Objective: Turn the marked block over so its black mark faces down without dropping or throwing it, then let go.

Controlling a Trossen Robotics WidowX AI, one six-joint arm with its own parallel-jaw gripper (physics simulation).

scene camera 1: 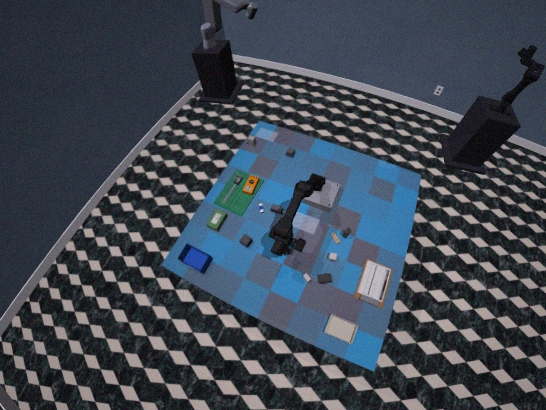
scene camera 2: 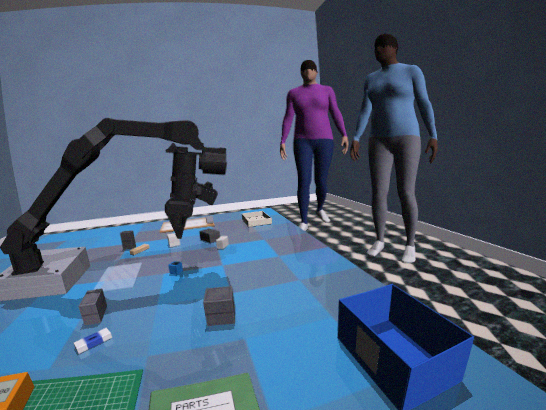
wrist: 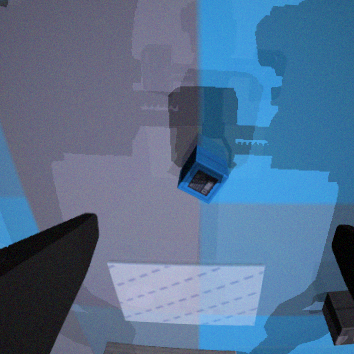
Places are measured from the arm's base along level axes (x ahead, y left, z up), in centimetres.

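Where they show: gripper, fingertip midpoint: [scene camera 2: 181, 232] [wrist: 216, 231]; arm's base, origin of the base link: [scene camera 1: 317, 186] [scene camera 2: 28, 268].
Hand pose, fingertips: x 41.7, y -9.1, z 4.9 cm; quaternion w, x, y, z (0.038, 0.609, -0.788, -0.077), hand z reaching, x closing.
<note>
Things, the pixels of their top centre, and the offset from my fingertips.
- marked block, middle of its top: [wrist: 202, 182] [scene camera 2: 174, 263] dx -2.8, dy +1.2, dz -8.4 cm
- pale dashed sheet, middle of its top: [wrist: 185, 298] [scene camera 2: 119, 275] [scene camera 1: 304, 222] dx -18.2, dy +6.0, dz -10.6 cm
- blue bin, middle of its top: [scene camera 2: 400, 316] [scene camera 1: 193, 256] dx +19.9, dy -50.0, dz -3.6 cm
- green box, middle of its top: [scene camera 1: 216, 218] dx -6.9, dy -46.7, dz -7.1 cm
- cream tray, middle of its top: [scene camera 2: 255, 215] [scene camera 1: 341, 329] dx +37.0, dy +36.3, dz -8.6 cm
- wooden tray, middle of its top: [scene camera 2: 187, 220] [scene camera 1: 374, 282] dx +9.4, dy +51.0, dz -9.3 cm
The marked block [scene camera 2: 175, 268] [wrist: 202, 182] is a small blue cube standing on the blue and grey mat. Its upper face carries a dark, black printed patch with pale marks and faces up in the wrist view. The block stands slightly turned and touches neither finger. My gripper [scene camera 2: 179, 237] [wrist: 216, 231] is open and empty, pointing down above the mat; its two fingers stand wide apart in the wrist view. The block lies beyond the line between the fingertips there, at a lower height. In scene camera 1 the arm largely hides the block and the fingertips.
A pale dashed sheet [wrist: 185, 295] [scene camera 2: 119, 276] lies between block and arm base. Dark grey blocks [scene camera 2: 219, 306] [scene camera 2: 93, 307] stand nearer scene camera 2. A blue bin [scene camera 1: 195, 258], a green box [scene camera 1: 216, 220], a cream tray [scene camera 1: 341, 328] and a wooden tray [scene camera 1: 359, 288] are farther out.
</note>
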